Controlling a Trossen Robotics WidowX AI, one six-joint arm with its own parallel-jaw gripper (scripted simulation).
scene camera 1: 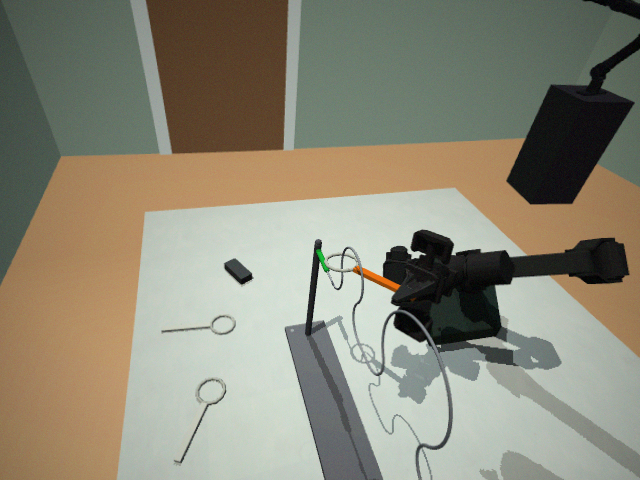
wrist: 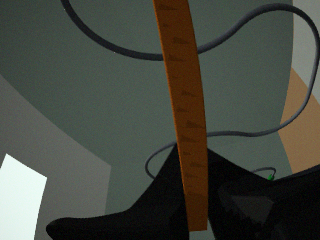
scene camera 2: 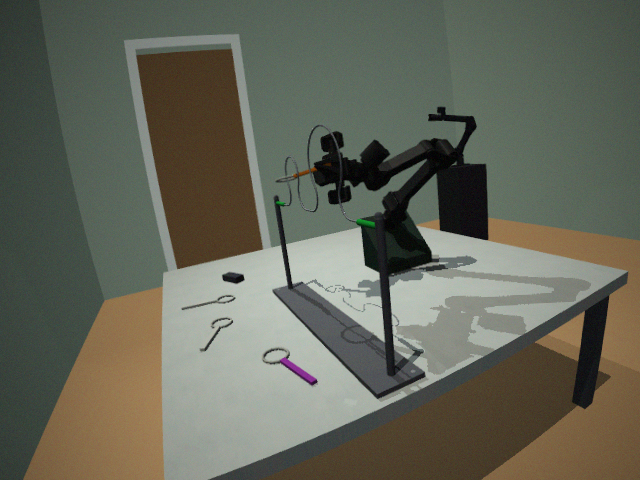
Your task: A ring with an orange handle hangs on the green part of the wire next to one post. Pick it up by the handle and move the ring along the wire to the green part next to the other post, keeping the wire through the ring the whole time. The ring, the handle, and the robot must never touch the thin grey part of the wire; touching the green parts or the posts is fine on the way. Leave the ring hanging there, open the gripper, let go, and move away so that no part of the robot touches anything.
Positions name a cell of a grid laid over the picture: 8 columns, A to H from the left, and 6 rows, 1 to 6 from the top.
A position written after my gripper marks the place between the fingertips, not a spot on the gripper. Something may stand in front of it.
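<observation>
That's my gripper (scene camera 1: E4) I can see, and it's there in scene camera 2 (scene camera 2: D3) and in the wrist view (wrist: E4) too.
</observation>
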